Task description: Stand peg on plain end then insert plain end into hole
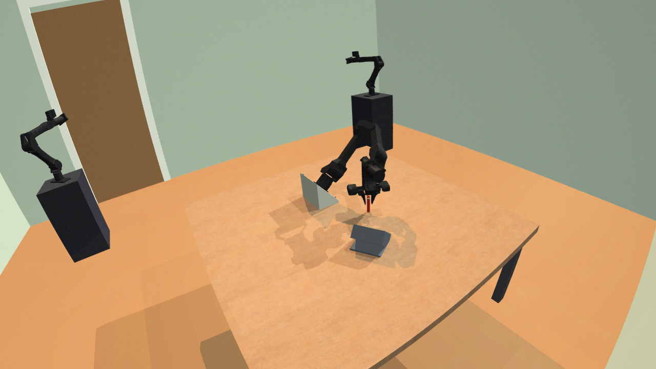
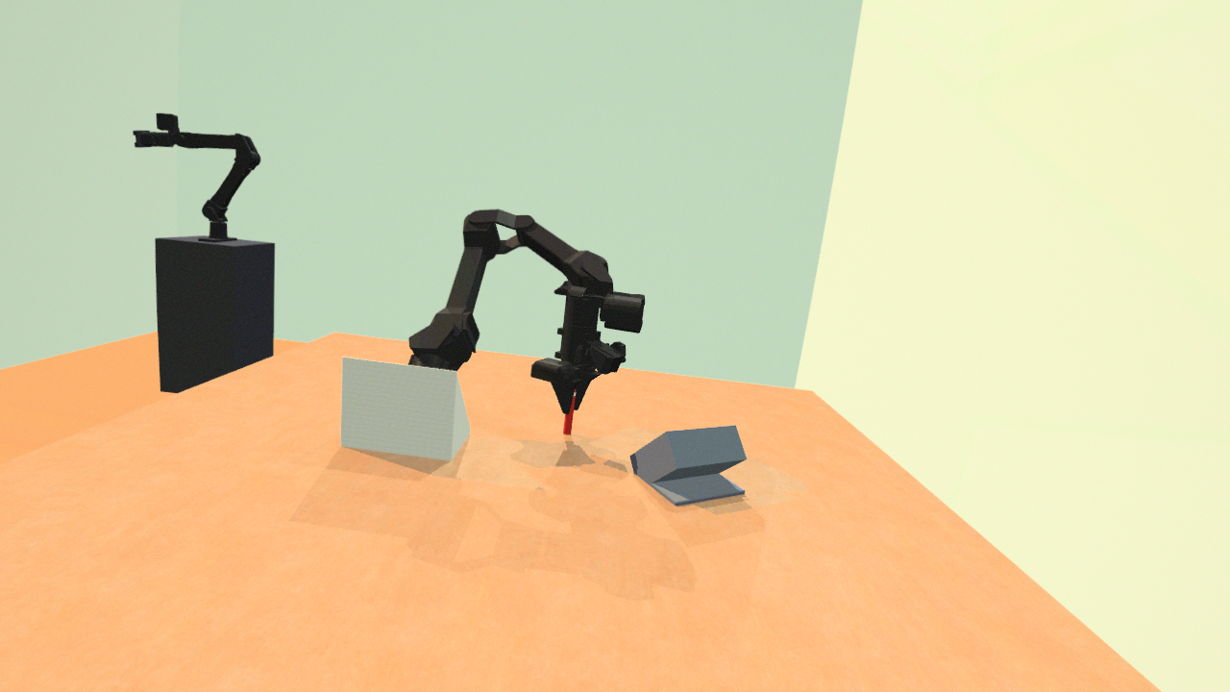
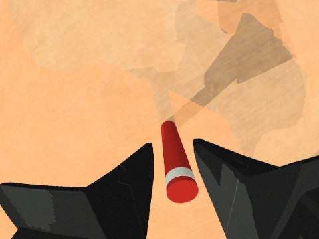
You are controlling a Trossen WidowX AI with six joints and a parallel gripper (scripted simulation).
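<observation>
My gripper tip is now 180 mm short of the grey-blue panel block and 150 mm to the left of it. The rest, counted from my gripper tip: red peg: 20 mm above.
</observation>
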